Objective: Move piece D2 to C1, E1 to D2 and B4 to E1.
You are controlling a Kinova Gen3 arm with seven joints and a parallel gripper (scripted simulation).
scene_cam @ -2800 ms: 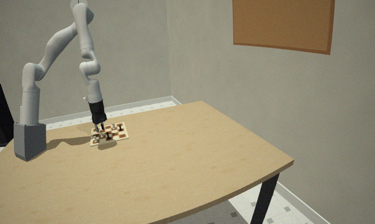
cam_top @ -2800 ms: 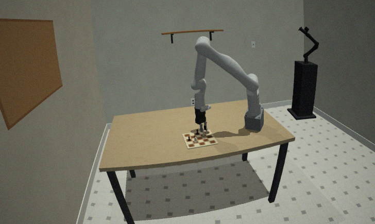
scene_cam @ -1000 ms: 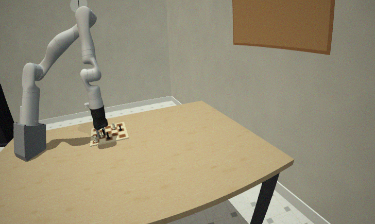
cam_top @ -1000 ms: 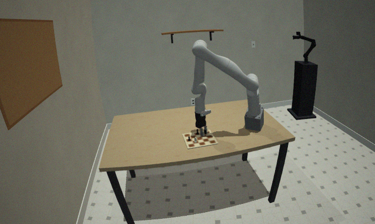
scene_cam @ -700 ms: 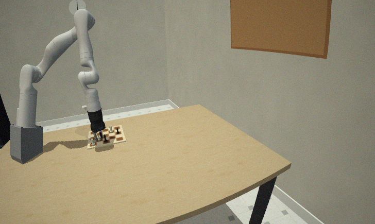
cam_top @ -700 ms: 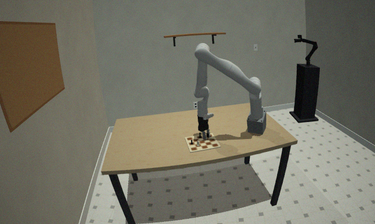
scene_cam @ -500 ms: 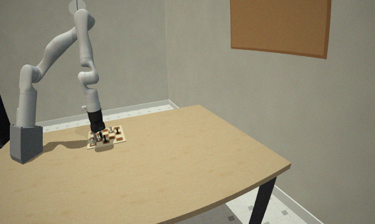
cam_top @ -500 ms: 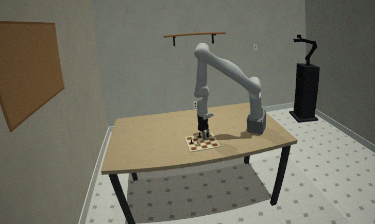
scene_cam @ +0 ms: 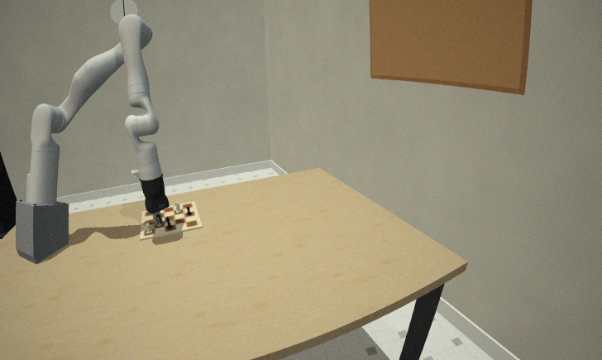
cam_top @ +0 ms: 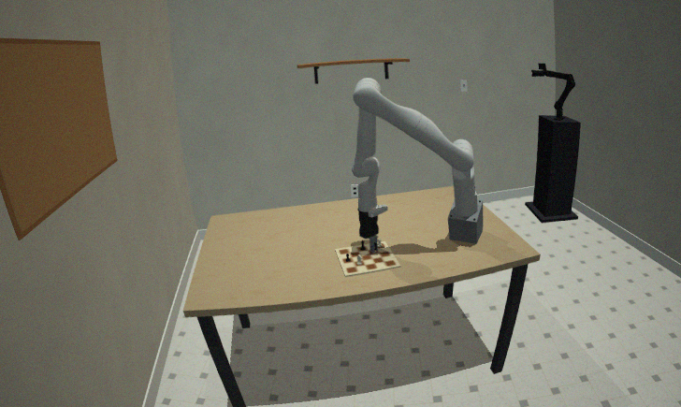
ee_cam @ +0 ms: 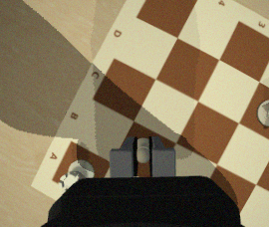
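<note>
Right now my hand is 4 cm to the right of the chessboard, 3 cm short of it and 3 cm above it. Also, from my hand: white piece: 9 cm to the left, 6 cm ahead, 1 cm below.
</note>
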